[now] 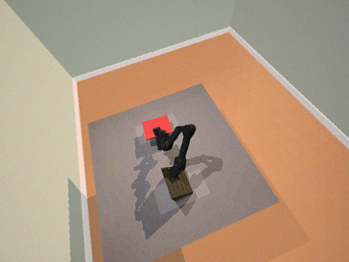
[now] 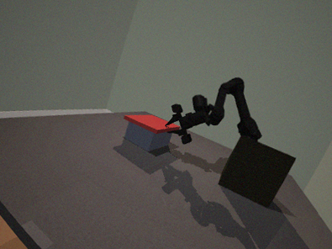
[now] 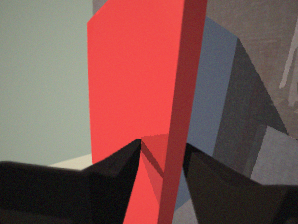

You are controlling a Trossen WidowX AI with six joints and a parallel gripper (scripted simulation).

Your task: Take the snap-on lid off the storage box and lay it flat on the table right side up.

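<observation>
The red lid lies 8 cm ahead of my gripper tip and 1 cm to the right of it. The rest, counted from my gripper tip: blue storage box 8 cm ahead, 5 cm below, 1 cm to the right.
</observation>
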